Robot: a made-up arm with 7 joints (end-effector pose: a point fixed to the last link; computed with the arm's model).
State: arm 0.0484 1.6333 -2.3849 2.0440 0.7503 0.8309 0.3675
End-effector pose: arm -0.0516 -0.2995 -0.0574 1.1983 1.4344 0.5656
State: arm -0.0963 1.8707 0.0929 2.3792 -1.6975 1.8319 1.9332
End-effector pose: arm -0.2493 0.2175 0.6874 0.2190 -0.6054 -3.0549
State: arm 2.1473 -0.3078 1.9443 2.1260 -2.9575 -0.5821 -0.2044
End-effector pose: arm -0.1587 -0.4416 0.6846 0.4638 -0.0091 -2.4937
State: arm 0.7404 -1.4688 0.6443 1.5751 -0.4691 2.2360 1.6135
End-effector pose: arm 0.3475 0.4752 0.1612 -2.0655 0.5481 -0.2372
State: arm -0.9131 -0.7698 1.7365 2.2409 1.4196 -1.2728 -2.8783
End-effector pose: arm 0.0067 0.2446 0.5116 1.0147 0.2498 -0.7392
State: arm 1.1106 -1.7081 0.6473 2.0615 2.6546 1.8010 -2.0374
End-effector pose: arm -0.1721 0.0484 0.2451 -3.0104 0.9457 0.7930
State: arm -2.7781 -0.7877 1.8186 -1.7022 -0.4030 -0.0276 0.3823
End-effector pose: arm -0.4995 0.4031 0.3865 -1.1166 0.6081 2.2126
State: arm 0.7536 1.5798 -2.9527 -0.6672 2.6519 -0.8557 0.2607
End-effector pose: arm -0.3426 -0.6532 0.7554 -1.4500 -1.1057 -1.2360
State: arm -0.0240 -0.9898 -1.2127 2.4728 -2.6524 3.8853 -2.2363
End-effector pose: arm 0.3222 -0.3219 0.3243 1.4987 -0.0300 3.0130
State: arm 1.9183 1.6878 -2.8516 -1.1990 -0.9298 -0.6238 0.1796
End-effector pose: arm -0.0137 -0.5576 0.7614 3.0077 -0.4356 -2.1700
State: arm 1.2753 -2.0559 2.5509 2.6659 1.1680 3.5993 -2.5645
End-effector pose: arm 0.1065 0.0326 0.3808 2.8101 -0.9053 2.8556
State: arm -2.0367 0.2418 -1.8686 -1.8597 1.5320 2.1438 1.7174
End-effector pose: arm 0.2993 -0.0438 0.7586 -3.0514 -1.2439 -0.3344
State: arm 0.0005 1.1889 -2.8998 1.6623 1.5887 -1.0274 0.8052
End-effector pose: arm -0.3086 -0.3698 0.0734 0.0104 0.4160 -0.8027
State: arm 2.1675 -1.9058 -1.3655 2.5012 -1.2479 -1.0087 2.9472
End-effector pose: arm 0.3613 0.3113 0.4371 -0.3320 1.1329 2.4135
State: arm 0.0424 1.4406 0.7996 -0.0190 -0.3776 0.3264 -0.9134
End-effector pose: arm -0.8883 -0.2255 0.5080 0.1166 0.4455 2.4050
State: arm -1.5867 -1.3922 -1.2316 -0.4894 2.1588 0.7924 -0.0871
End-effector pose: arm 0.0108 -0.8821 0.5329 -1.9395 -0.8388 -1.8433
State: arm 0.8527 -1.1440 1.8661 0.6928 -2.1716 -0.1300 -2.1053
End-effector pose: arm 0.3704 0.6476 0.9043 3.0560 0.7313 -2.8046
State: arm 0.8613 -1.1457 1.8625 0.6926 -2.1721 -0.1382 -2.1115
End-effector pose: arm 0.3660 0.6522 0.9014 3.0740 0.7280 -2.7858
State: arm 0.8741 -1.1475 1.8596 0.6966 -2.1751 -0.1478 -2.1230
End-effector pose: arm 0.3565 0.6585 0.8988 3.0991 0.7276 -2.7522
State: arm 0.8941 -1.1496 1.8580 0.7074 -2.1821 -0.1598 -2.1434
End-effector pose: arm 0.3385 0.6676 0.8967 3.1364 0.7309 -2.6933
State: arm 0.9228 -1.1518 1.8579 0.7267 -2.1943 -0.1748 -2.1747
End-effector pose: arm 0.3097 0.6789 0.8955 -3.0935 0.7381 -2.6031
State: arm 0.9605 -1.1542 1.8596 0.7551 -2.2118 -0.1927 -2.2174
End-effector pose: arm 0.2693 0.6913 0.8951 -3.0229 0.7467 -2.4796
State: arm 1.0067 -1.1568 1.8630 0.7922 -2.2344 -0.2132 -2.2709
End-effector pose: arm 0.2178 0.7025 0.8953 -2.9351 0.7538 -2.3241
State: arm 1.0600 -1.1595 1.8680 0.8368 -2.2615 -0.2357 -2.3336
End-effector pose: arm 0.1568 0.7097 0.8962 -2.8327 0.7556 -2.1423
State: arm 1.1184 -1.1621 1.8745 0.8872 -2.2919 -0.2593 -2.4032
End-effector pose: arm 0.0894 0.7106 0.8977 -2.7213 0.7491 -1.9434
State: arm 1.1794 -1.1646 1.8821 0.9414 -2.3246 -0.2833 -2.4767
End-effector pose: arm 0.0193 0.7037 0.8996 -2.6073 0.7328 -1.7386
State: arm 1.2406 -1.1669 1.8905 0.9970 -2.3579 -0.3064 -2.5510
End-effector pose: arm -0.0496 0.6886 0.9017 -2.4983 0.7074 -1.5392
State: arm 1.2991 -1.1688 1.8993 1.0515 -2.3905 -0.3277 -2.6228
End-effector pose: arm -0.1132 0.6666 0.9039 -2.3997 0.6758 -1.3552
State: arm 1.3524 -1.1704 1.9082 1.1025 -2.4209 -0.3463 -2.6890
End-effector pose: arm -0.1686 0.6402 0.9062 -2.3152 0.6414 -1.1934
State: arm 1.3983 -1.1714 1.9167 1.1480 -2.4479 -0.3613 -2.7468
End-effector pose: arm -0.2140 0.6123 0.9085 -2.2457 0.6086 -1.0576
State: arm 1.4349 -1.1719 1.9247 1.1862 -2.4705 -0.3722 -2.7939
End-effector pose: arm -0.2484 0.5860 0.9108 -2.1915 0.5811 -0.9499
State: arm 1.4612 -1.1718 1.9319 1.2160 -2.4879 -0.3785 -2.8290
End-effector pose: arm -0.2723 0.5639 0.9132 -2.1517 0.5615 -0.8697
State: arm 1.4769 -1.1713 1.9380 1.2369 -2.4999 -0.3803 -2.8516
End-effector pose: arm -0.2867 0.5479 0.9156 -2.1251 0.5510 -0.8161
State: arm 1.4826 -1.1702 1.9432 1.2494 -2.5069 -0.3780 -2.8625
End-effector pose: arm -0.2929 0.5381 0.9182 -2.1100 0.5498 -0.7861
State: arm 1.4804 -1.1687 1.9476 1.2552 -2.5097 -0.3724 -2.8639
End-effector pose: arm -0.2930 0.5335 0.9210 -2.1038 0.5564 -0.7742
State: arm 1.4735 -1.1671 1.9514 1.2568 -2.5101 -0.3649 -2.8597
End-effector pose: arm -0.2895 0.5323 0.9237 -2.1031 0.5675 -0.7735
